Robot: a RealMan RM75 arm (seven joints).
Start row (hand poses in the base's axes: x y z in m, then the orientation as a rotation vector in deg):
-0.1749 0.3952 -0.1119 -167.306 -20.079 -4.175
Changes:
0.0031 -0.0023 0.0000 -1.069 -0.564 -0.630
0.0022 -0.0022 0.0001 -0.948 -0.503 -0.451
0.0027 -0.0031 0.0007 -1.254 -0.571 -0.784
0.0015 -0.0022 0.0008 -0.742 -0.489 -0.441
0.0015 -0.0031 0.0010 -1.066 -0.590 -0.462
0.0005 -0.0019 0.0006 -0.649 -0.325 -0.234
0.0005 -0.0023 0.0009 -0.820 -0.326 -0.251
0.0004 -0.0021 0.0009 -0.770 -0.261 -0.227
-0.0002 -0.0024 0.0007 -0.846 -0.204 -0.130
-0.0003 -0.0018 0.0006 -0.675 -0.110 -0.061
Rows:
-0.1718 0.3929 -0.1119 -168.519 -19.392 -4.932
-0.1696 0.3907 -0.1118 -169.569 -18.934 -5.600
-0.1669 0.3876 -0.1111 -170.984 -18.027 -6.376
-0.1654 0.3854 -0.1103 -171.818 -17.534 -7.064
-0.1639 0.3823 -0.1093 -172.975 -17.063 -7.876
-0.1634 0.3804 -0.1087 -173.668 -16.841 -8.319
-0.1629 0.3781 -0.1078 -174.532 -16.619 -8.750
-0.1625 0.3760 -0.1069 -175.340 -16.418 -9.088
-0.1627 0.3736 -0.1062 -176.203 -16.372 -9.329
-0.1630 0.3718 -0.1056 -176.883 -16.398 -9.439

